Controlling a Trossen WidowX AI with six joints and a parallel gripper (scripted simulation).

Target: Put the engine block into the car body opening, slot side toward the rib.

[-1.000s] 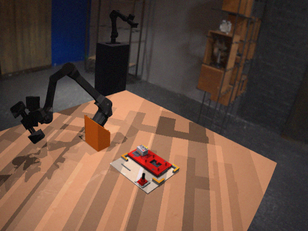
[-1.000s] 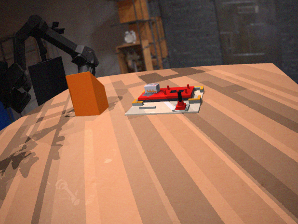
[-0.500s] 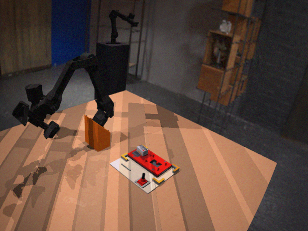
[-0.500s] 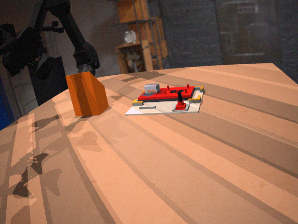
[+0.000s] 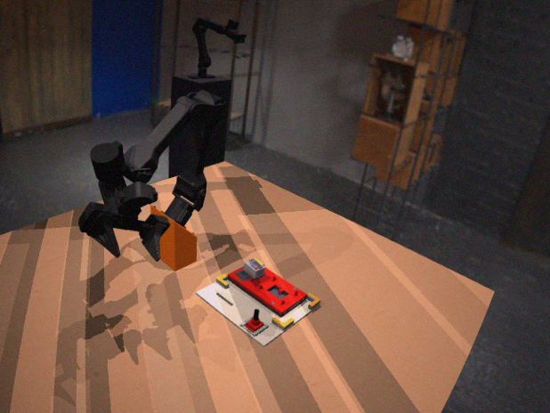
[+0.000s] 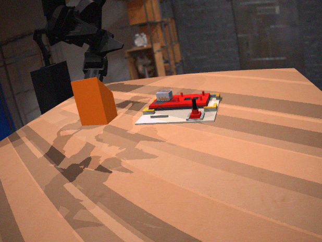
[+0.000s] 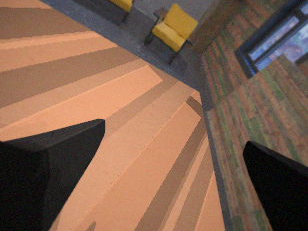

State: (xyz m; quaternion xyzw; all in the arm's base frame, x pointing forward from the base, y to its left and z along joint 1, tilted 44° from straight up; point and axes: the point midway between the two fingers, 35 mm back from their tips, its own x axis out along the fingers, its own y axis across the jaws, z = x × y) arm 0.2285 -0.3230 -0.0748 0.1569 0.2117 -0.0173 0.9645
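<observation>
The grey engine block lies 30 mm behind my gripper tip, 400 mm to the left of it and 240 mm below it.
</observation>
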